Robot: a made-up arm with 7 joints. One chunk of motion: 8 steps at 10 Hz.
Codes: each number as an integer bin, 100 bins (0 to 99) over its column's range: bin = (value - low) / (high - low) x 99, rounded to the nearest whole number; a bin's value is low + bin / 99 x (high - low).
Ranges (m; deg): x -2.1..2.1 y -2.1..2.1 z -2.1..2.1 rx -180..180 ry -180..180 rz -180..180
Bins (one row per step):
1: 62 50 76 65 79 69
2: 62 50 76 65 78 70
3: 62 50 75 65 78 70
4: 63 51 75 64 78 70
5: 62 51 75 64 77 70
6: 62 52 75 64 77 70
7: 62 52 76 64 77 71
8: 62 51 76 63 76 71
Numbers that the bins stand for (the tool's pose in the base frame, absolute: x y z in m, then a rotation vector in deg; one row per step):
1: 0.5303 0.0212 1.1242 56.36 107.27 70.91
2: 0.5303 0.0212 1.1242 56.36 103.64 74.55
3: 0.5303 0.0212 1.0818 56.36 103.64 74.55
4: 0.5727 0.0636 1.0818 52.73 103.64 74.55
5: 0.5303 0.0636 1.0818 52.73 100.00 74.55
6: 0.5303 0.1061 1.0818 52.73 100.00 74.55
7: 0.5303 0.1061 1.1242 52.73 100.00 78.18
8: 0.5303 0.0636 1.1242 49.09 96.36 78.18

